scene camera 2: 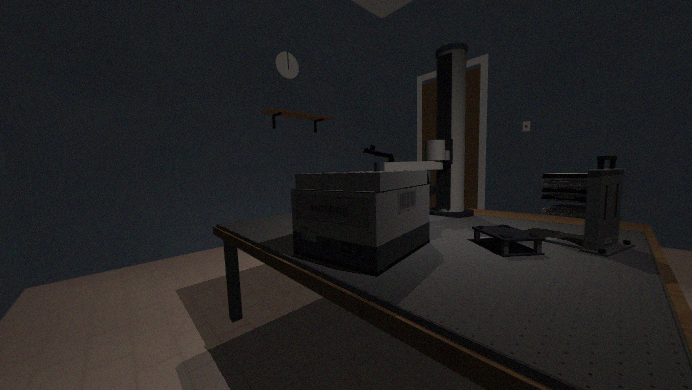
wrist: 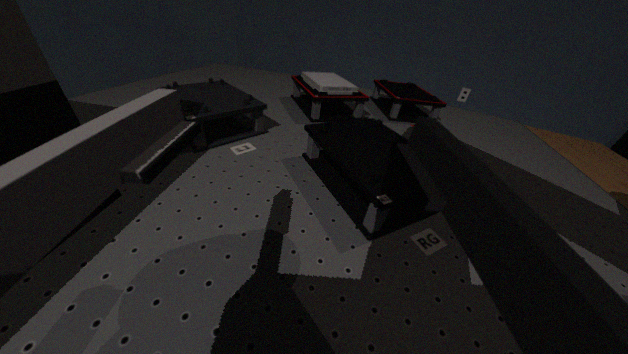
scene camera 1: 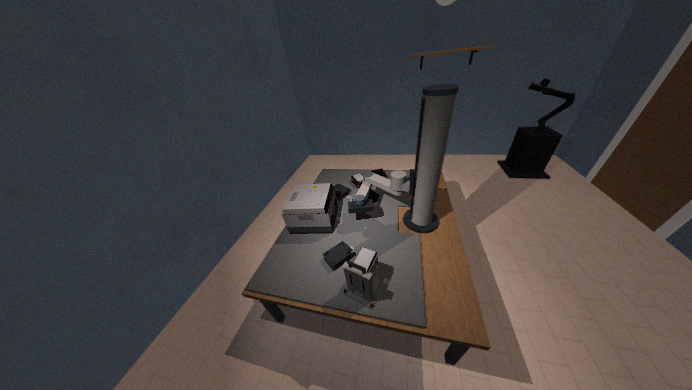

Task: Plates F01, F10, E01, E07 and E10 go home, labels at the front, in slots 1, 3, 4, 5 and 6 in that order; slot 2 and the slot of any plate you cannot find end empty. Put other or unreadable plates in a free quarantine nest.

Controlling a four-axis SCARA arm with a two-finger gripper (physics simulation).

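Seen in the pictures: gripper, fingertip midpoint: (wrist: 298, 121); arm's base, link origin: (scene camera 2: 449, 213) (scene camera 1: 420, 220).
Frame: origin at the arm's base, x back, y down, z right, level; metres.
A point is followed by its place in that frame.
Observation:
My gripper (wrist: 298, 121) {x -0.476, y -0.138, z 0.080 m} (scene camera 1: 361, 206) {x -0.476, y -0.138, z 0.080 m} is open, with nothing between its fingers, low over the bench beside the white instrument; the instrument hides it in scene camera 2. A white plate (wrist: 330, 82) {x -0.537, y -0.077, z 0.437 m} (scene camera 1: 358, 177) {x -0.555, y -0.077, z 0.458 m} lies on a red-edged nest (wrist: 316, 93) {x -0.550, y -0.064, z 0.387 m}. A second red-edged nest (wrist: 410, 92) {x -0.363, y -0.063, z 0.556 m} (scene camera 1: 380, 172) {x -0.354, y -0.063, z 0.587 m} shows no plate. The dark nest marked RG (wrist: 350, 145) {x -0.455, y -0.063, z 0.214 m} and the grey nest (wrist: 215, 97) {x -0.686, y -0.063, z 0.270 m} (scene camera 1: 341, 190) {x -0.677, y -0.063, z 0.251 m} show no plate. The grey slotted rack (scene camera 1: 359, 285) {x -0.336, y -0.137, z -0.642 m} (scene camera 2: 602, 210) {x -0.396, y -0.132, z -0.623 m} has a white-topped plate (scene camera 1: 366, 259) {x -0.309, y -0.235, z -0.553 m} high in it. Plate labels and lower slot contents are unreadable.
The boxy white instrument (scene camera 1: 310, 205) {x -0.752, y -0.260, z -0.206 m} (scene camera 2: 335, 215) {x -0.981, y -0.150, z -0.148 m} stands left of the gripper. The arm's tall column (scene camera 1: 434, 155) {x 0.010, y -0.571, z -0.075 m} (scene camera 2: 457, 130) {x -0.046, y -0.457, z -0.059 m} stands at the right table side. A dark raised nest (scene camera 1: 339, 254) {x -0.510, y -0.063, z -0.428 m} (scene camera 2: 510, 232) {x -0.527, y -0.063, z -0.434 m} sits beside the rack. A wall shelf (scene camera 1: 452, 51) hangs behind.

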